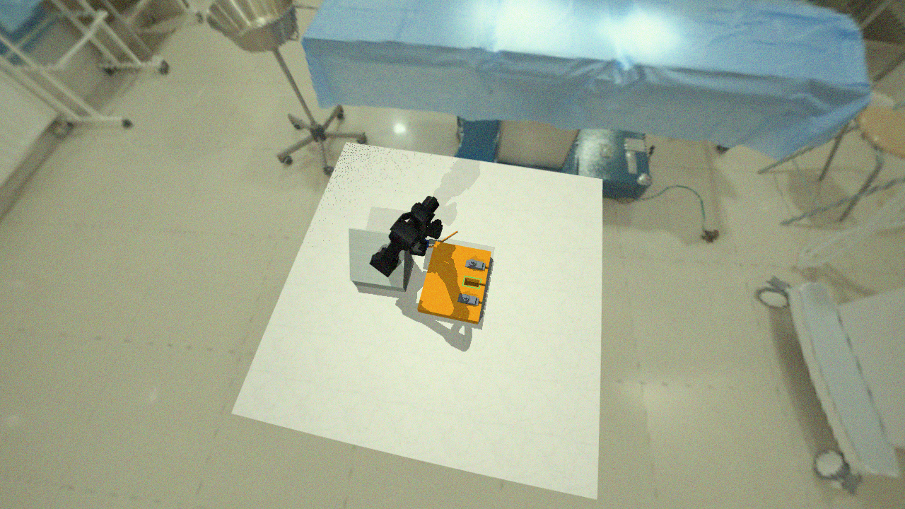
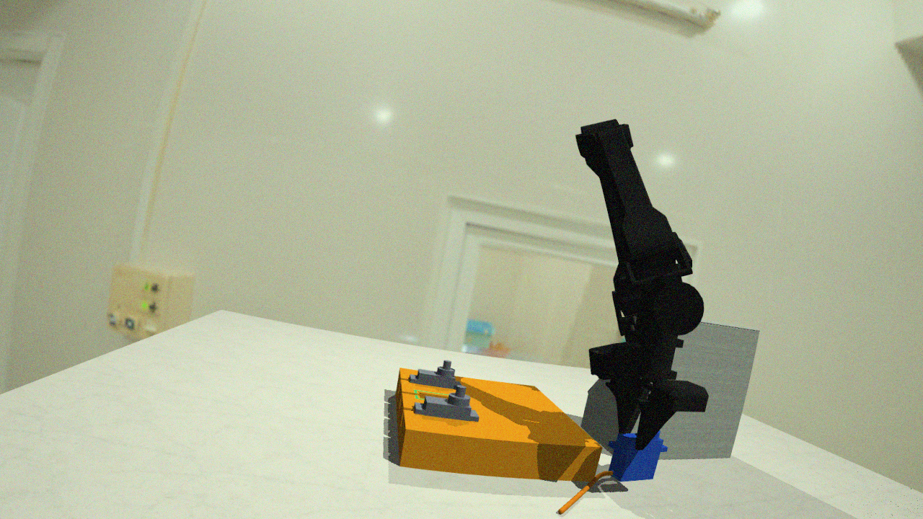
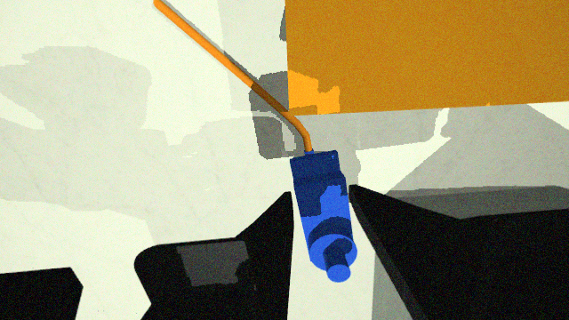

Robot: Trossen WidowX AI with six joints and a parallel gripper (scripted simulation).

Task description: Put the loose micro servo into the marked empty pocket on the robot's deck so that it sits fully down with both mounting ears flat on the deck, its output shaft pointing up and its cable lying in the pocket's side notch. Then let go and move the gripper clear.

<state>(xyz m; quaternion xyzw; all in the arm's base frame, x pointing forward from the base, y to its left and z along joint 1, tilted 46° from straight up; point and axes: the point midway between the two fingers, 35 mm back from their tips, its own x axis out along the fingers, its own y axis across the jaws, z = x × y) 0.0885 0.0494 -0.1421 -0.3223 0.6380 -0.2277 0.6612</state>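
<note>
Now: the orange deck 13 cm to the right of my gripper tip, 13 cm ahead of it and 2 cm below it.
</note>
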